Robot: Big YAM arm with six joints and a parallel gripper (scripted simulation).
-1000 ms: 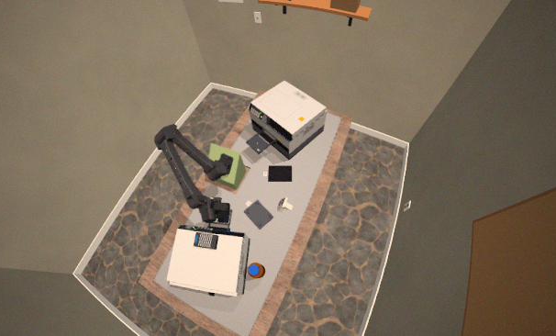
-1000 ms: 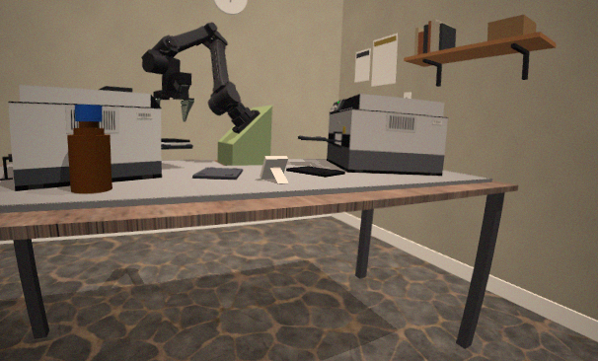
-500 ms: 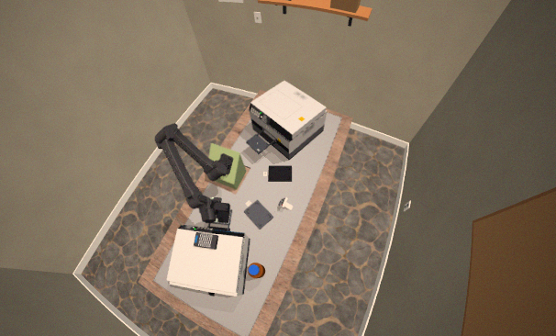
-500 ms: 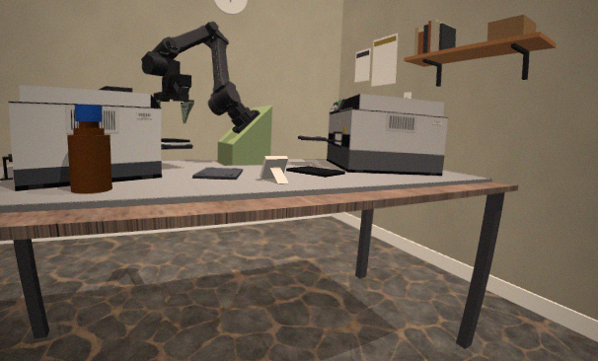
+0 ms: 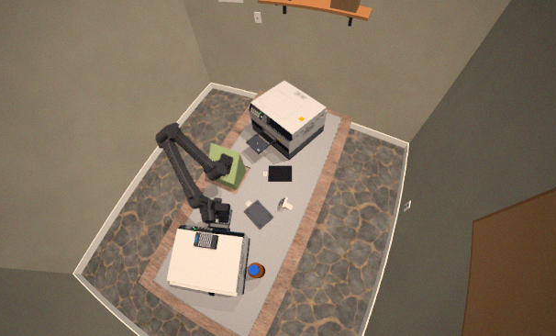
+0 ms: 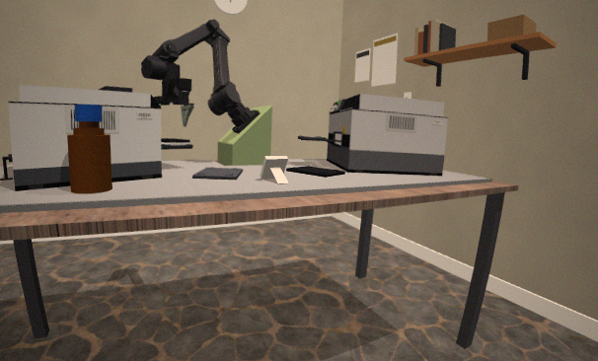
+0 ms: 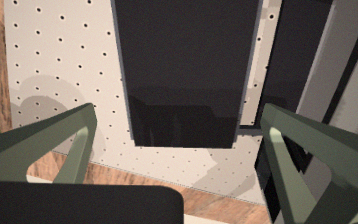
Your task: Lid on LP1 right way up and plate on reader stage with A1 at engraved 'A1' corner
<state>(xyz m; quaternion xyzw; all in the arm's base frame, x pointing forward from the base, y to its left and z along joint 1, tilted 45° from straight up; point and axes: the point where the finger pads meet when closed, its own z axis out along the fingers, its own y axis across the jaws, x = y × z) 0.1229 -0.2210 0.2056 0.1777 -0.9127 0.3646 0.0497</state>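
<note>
My gripper is now 50 mm above the dark lid. The rest, counted from my hand: lidded white well plate 60 mm below; brown capped bottle 350 mm ahead, 190 mm to the right, 30 mm below; grey pad 190 mm ahead, 130 mm to the left, 140 mm below.
</note>
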